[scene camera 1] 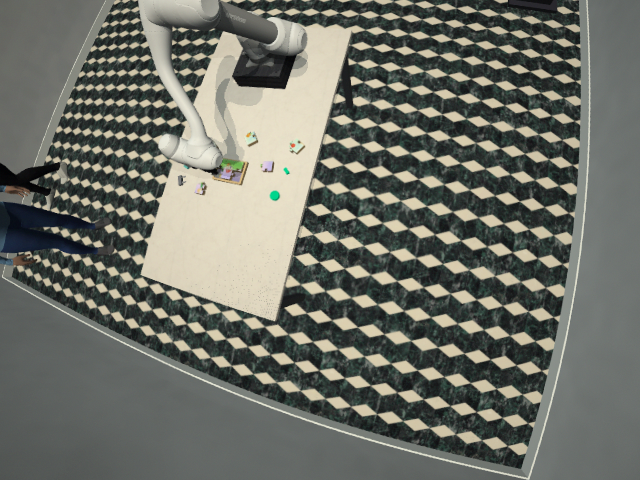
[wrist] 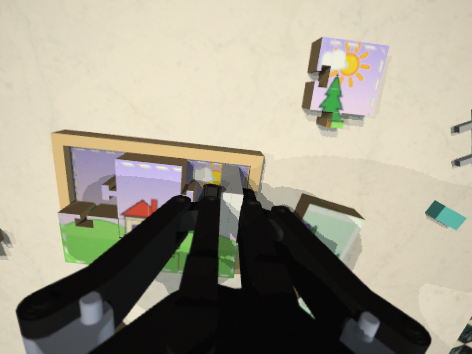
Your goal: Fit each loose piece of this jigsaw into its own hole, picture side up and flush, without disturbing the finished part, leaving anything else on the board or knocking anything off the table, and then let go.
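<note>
The framed jigsaw board [scene camera 1: 237, 182] [wrist: 157, 143] has its finished part, a house piece [wrist: 150, 182] and green lower pieces [wrist: 82, 242], seated in it. Recesses show at its upper left and upper right in the wrist view. A loose sun-and-tree piece [scene camera 1: 200, 188] [wrist: 352, 75] lies picture up off the board. A loose purple piece [scene camera 1: 267, 166] lies on the board's other side. My gripper [wrist: 228, 180] is nearly closed over the board's upper right recess, with a narrow grey-and-white block [wrist: 231, 207] between its fingertips. Its height and contact are unclear.
A flower piece [wrist: 332, 227] lies beside the frame, partly behind the fingers. Two pale pieces [scene camera 1: 250, 138] [scene camera 1: 296, 146] lie toward the robot base. A teal block [wrist: 447, 215], a dark pronged object [scene camera 1: 180, 179], a green disc [scene camera 1: 274, 195] and a small green block [scene camera 1: 286, 171] lie around.
</note>
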